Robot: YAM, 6 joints.
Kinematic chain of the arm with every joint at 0, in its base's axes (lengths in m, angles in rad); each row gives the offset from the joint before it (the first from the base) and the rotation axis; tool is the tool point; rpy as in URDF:
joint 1: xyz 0 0 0.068 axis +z
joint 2: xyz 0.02 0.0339 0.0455 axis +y
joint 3: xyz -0.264 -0.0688 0 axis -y
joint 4: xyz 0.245 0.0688 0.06 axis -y
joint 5: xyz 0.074 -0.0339 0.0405 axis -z
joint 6: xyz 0.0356 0 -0.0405 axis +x
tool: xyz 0 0 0 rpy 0 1.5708 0
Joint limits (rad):
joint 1: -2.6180..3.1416
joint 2: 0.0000..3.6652
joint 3: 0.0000..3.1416
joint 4: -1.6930..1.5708
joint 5: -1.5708..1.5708
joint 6: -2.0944..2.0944
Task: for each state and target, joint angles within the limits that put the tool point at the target. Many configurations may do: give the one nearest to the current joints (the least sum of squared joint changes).
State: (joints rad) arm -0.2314 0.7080 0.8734 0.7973 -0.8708 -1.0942
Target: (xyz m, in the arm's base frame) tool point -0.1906 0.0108 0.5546
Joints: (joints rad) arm 0.0744 0.4103 1.4675 0.8768 -0.7764 -1.0942
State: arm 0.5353 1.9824 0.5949 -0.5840 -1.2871 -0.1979
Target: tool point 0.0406 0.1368 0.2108
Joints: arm 1.0329 1.0297 0.5896 -1.0415 -1.4242 -0.1979
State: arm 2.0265 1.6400 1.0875 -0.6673 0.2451 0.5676
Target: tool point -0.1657 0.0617 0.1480
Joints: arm 2.8031 1.3754 0.6566 -0.9973 0.0895 0.5676
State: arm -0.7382 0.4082 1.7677 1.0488 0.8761 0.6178
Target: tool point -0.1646 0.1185 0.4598
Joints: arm -0.7717 0.1043 1.0838 1.0916 0.9945 0.6178
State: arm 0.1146 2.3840 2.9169 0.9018 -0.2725 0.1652
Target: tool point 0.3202 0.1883 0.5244
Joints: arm 0.5002 2.5932 3.1416 1.5245 -0.3337 0.1652
